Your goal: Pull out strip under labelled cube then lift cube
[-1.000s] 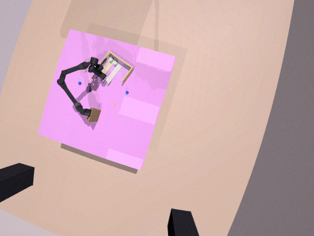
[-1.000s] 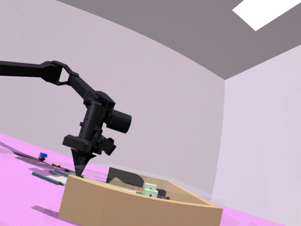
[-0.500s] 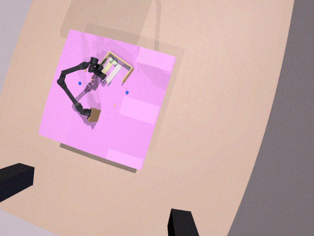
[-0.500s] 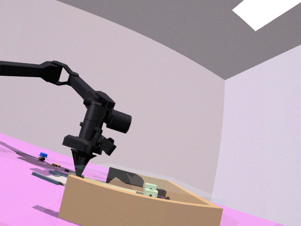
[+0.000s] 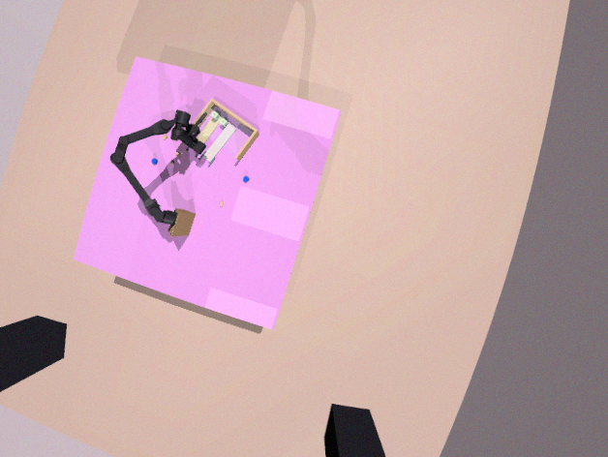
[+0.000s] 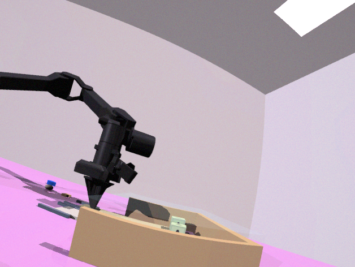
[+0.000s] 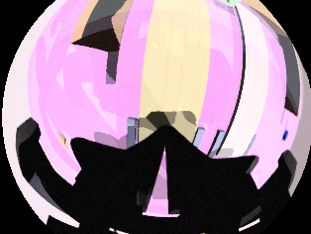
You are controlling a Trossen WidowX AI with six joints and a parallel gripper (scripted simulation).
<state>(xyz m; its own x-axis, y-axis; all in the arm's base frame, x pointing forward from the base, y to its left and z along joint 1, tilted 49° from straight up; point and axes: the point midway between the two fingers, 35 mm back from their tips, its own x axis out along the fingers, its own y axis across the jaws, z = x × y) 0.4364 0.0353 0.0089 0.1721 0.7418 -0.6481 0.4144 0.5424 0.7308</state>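
My gripper tip is 8 cm short of the cream strip and 4 cm to the left of it.
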